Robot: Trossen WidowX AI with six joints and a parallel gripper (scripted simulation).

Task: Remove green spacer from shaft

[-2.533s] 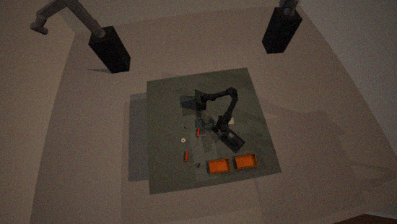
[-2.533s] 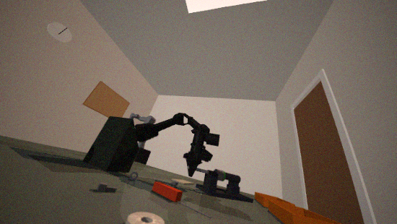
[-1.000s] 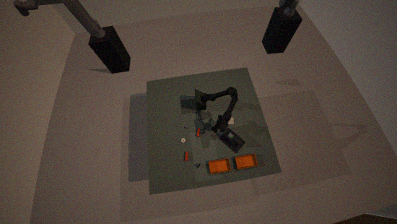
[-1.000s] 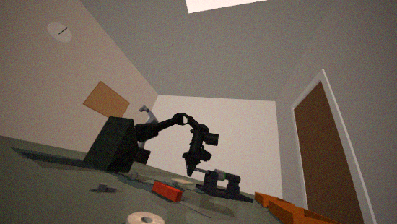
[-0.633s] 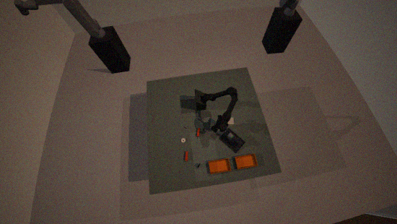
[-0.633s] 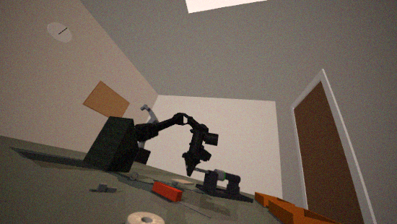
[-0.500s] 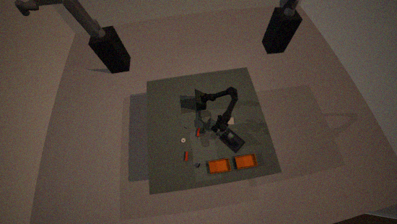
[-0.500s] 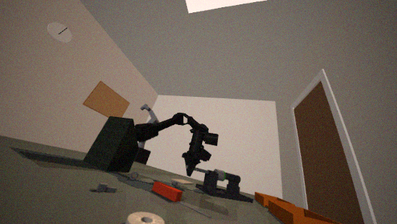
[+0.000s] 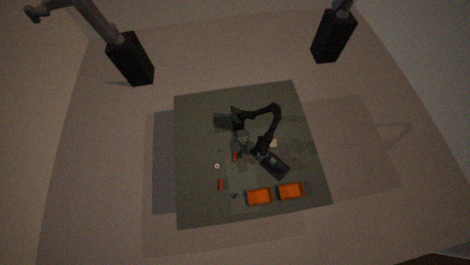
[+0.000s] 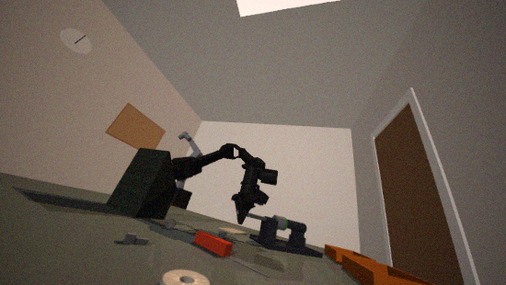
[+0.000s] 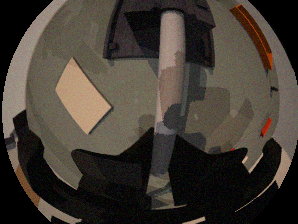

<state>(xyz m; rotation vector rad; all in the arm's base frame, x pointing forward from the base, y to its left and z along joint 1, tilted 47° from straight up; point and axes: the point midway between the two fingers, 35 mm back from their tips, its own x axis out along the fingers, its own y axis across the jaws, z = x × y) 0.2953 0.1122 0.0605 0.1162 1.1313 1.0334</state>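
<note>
Right now my gripper tip is 7 cm short of the grey shaft, 5 cm to the right of it and 4 cm below it. The rest, counted from my gripper tip: white ring (38 cm to the right, 8 cm ahead, 4 cm below); then beige card (12 cm to the left, 6 cm behind, 4 cm below); then greenish spacer (14 cm ahead, 11 cm to the left, 3 cm above).
</note>
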